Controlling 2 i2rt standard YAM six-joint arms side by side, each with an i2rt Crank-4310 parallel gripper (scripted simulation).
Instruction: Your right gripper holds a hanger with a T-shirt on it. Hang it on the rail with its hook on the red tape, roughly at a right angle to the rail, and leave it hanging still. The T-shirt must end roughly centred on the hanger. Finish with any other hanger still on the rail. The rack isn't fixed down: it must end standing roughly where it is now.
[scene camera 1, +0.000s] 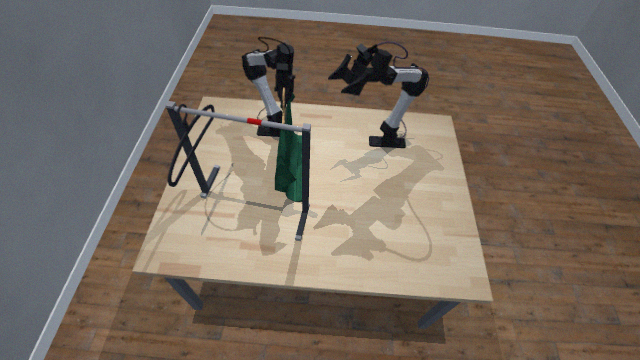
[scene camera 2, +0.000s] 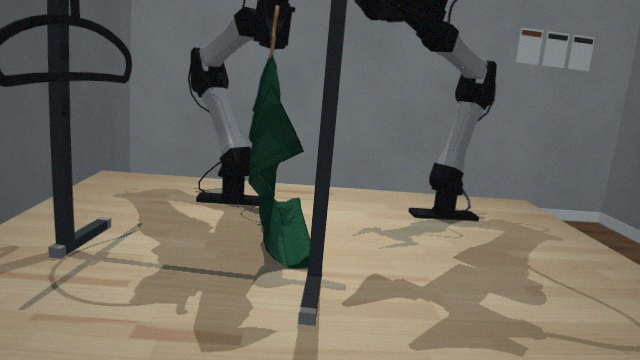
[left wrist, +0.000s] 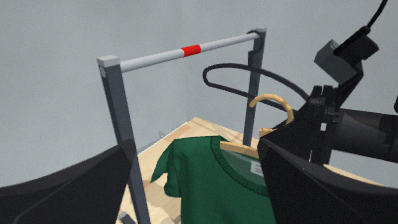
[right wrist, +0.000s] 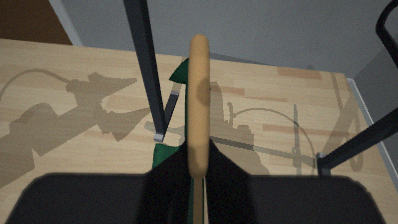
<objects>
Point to my right gripper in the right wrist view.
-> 198, 137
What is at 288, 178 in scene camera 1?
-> A green t-shirt.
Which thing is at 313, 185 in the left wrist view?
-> My left gripper.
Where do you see my left gripper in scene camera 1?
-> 334, 84
</objects>
